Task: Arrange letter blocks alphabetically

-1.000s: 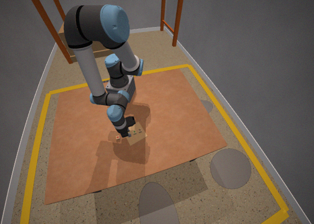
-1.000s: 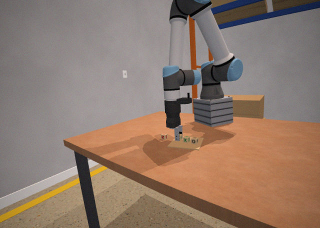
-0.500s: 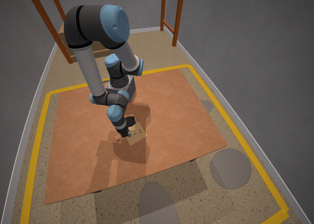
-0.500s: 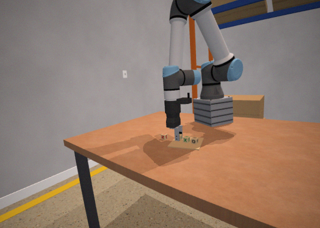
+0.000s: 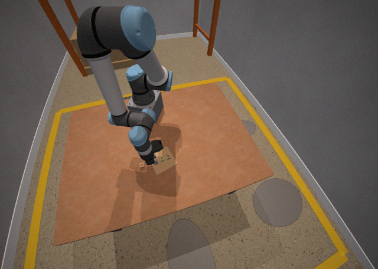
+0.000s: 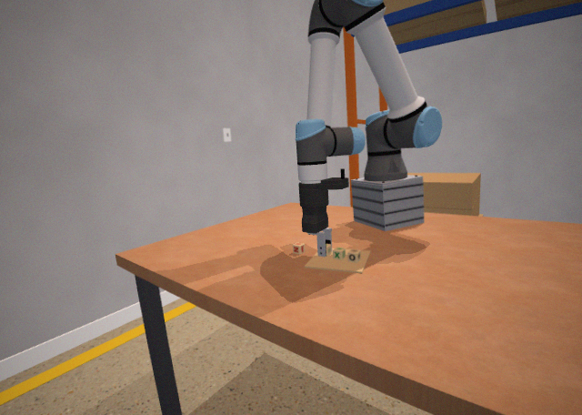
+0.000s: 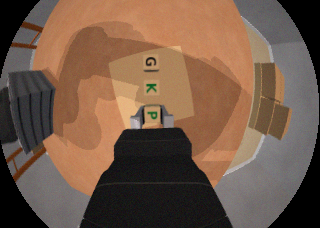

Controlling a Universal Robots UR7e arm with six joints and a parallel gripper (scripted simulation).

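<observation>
Now: hand 40 mm to the right of the tan mat and 20 mm above it.
</observation>
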